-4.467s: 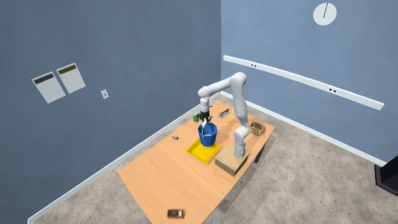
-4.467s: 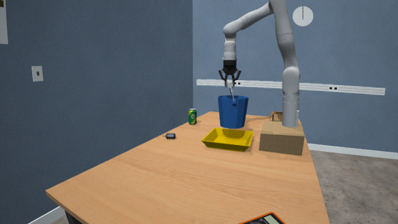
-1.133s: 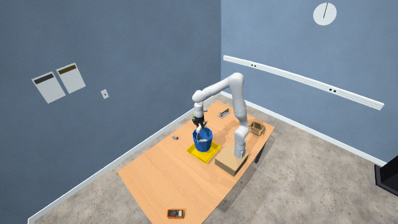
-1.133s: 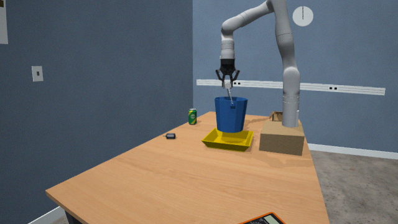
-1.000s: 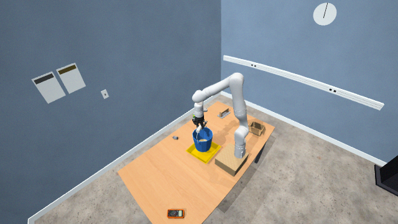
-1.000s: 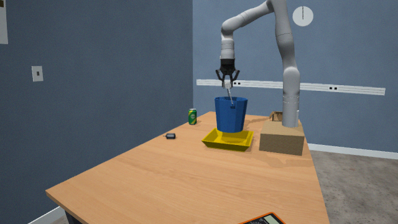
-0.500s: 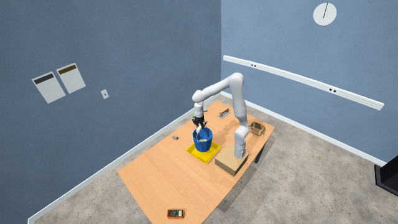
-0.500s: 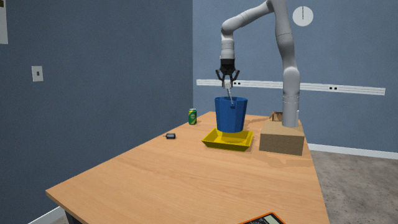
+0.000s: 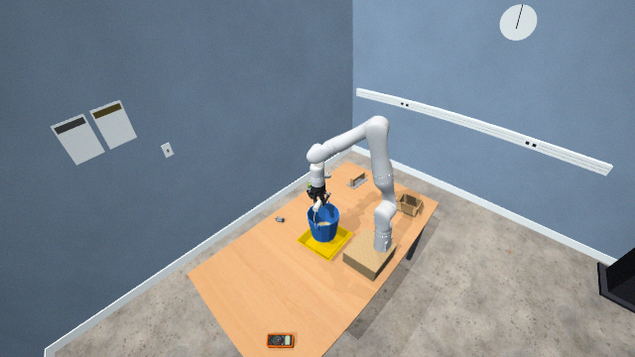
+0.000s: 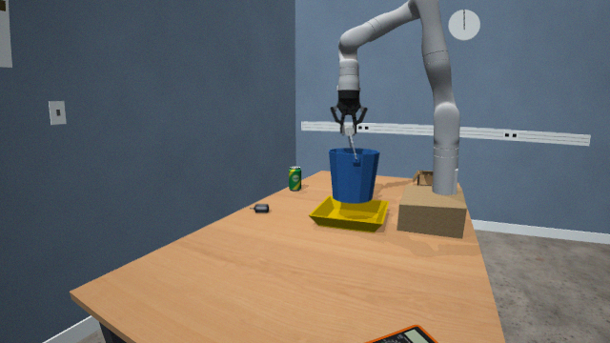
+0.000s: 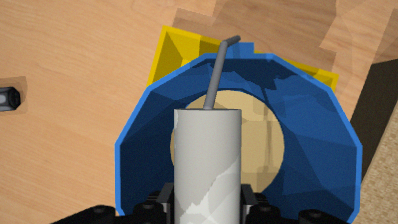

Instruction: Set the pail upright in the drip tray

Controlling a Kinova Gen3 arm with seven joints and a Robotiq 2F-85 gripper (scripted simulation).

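Right now the blue pail is 10 cm below my hand and 1 cm behind it. Round my hand: yellow drip tray: 32 cm below, 2 cm behind, 1 cm to the right; then wire handle: 3 cm below, 1 cm behind; then dark object: 34 cm ahead, 32 cm below, 9 cm to the left.
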